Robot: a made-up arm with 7 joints.
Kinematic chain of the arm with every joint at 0, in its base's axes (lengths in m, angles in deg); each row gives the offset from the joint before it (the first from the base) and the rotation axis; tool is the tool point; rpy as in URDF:
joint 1: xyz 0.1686 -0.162 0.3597 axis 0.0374 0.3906 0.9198
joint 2: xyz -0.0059 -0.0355 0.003 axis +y
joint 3: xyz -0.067 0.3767 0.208 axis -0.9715 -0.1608 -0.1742
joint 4: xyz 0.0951 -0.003 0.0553 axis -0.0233 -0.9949 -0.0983
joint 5: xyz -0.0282 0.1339 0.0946 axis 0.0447 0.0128 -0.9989
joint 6: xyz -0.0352 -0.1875 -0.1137 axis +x
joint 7: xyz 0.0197 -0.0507 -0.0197 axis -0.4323 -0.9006 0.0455
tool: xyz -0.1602 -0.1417 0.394 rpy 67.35 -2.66 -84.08
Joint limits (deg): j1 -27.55..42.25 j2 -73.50..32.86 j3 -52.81..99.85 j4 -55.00..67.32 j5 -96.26..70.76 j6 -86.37..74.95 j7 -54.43..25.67
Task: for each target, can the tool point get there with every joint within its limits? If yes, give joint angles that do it. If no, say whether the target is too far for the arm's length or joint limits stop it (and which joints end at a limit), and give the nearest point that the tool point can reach.
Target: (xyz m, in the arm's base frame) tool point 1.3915 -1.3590 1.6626
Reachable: no: too far | nearest point 0.7750 -0.3444 0.9669 | short by 1.376 m
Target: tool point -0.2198 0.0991 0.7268
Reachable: yes | joints -21.44 1.97 29.82 42.64 36.10 -0.03 -47.86
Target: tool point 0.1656 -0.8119 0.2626
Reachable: no: joint limits stop it (at a limit: joint 1, joint 2, joint 3, joint 4) | nearest point 0.0279 -0.5917 0.3548 | short by 0.276 m
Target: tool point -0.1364 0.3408 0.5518
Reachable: yes | joints -1.22 9.17 74.82 31.68 -33.15 -60.86 17.55
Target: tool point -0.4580 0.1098 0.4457
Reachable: yes | joints 27.56 13.52 -32.58 51.90 55.71 54.87 1.76
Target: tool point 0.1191 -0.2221 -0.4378
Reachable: no: joint limits stop it (at a limit: joint 2, joint 3, joint 5) | nearest point 0.1289 -0.0574 -0.1397 | short by 0.341 m
